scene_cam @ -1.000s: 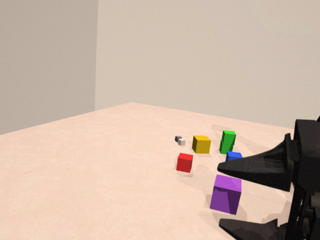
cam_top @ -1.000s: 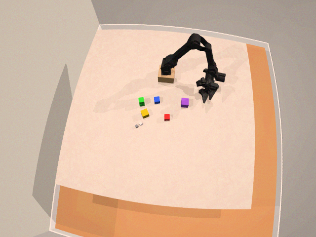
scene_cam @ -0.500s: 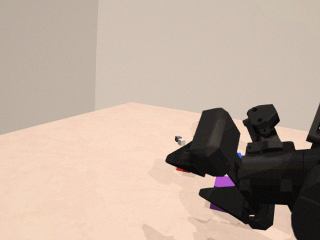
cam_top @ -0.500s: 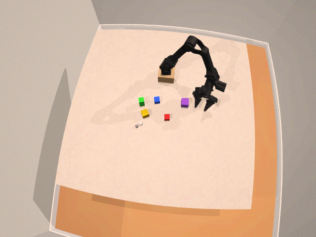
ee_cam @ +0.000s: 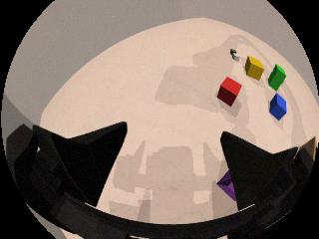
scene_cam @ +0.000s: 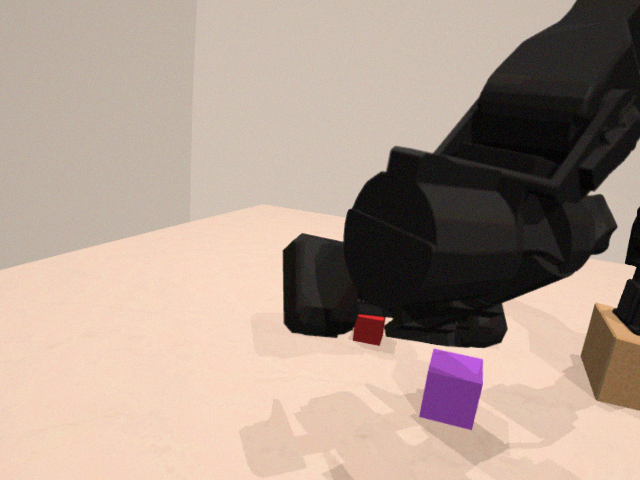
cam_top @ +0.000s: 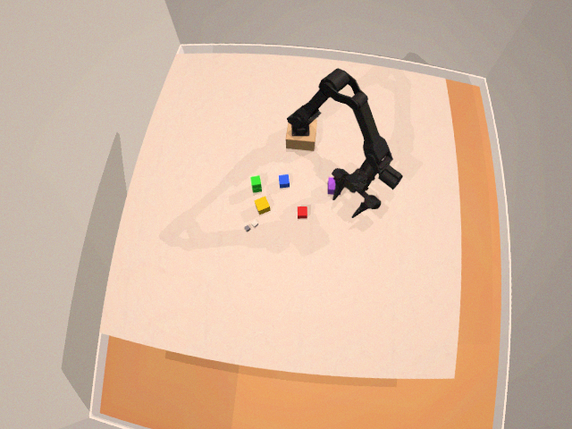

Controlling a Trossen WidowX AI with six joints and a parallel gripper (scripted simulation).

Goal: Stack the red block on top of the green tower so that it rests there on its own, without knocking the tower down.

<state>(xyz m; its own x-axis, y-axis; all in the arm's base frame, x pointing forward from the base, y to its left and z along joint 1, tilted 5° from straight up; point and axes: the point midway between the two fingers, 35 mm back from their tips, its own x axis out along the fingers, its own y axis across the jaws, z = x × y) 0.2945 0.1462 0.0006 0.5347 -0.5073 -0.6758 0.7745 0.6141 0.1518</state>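
Right now my gripper tip is 1 cm past the red block, 13 cm to the left of it and 6 cm above it. Also, from my gripper tip: purple block: 10 cm behind, 2 cm to the right, 5 cm below; blue block: 13 cm behind, 19 cm to the right, 5 cm below; yellow block: 4 cm behind, 27 cm to the right, 5 cm below.
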